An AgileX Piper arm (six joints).
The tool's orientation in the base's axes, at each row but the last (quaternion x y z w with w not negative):
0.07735, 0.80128, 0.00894, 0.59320
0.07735, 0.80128, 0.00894, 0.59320
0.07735, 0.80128, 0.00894, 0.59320
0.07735, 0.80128, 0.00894, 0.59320
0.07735, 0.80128, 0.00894, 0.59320
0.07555, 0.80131, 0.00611, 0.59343
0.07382, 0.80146, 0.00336, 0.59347
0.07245, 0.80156, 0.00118, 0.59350
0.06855, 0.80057, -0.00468, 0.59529
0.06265, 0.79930, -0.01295, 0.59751
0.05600, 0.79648, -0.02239, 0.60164
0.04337, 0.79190, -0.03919, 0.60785
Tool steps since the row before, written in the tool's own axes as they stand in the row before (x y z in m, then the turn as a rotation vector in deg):
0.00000, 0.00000, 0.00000, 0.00, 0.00, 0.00
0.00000, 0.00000, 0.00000, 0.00, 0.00, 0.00
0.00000, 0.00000, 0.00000, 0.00, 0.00, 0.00
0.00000, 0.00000, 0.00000, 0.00, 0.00, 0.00
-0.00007, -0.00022, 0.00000, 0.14, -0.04, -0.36
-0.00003, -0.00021, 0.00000, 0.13, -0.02, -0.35
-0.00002, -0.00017, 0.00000, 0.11, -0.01, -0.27
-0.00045, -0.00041, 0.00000, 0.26, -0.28, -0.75
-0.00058, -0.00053, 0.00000, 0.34, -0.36, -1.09
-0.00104, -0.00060, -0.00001, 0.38, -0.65, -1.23
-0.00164, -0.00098, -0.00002, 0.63, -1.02, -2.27
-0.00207, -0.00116, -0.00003, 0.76, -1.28, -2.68
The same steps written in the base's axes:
0.00000, 0.00000, 0.00000, 0.00, 0.00, 0.00
0.00000, 0.00000, 0.00000, 0.00, 0.00, 0.00
0.00000, 0.00000, 0.00000, 0.00, 0.00, 0.00
0.00000, 0.00000, 0.00000, 0.00, 0.00, 0.00
-0.00001, -0.00023, 0.00004, -0.39, 0.01, -0.03
-0.00002, -0.00021, 0.00001, -0.37, 0.02, -0.02
-0.00001, -0.00017, 0.00000, -0.29, 0.03, -0.03
0.00008, -0.00046, 0.00039, -0.82, -0.18, -0.05
0.00010, -0.00059, 0.00051, -1.18, -0.22, -0.03
0.00021, -0.00068, 0.00097, -1.35, -0.49, -0.05
0.00031, -0.00107, 0.00155, -2.46, -0.74, -0.01
0.00037, -0.00119, 0.00202, -2.92, -0.95, -0.03

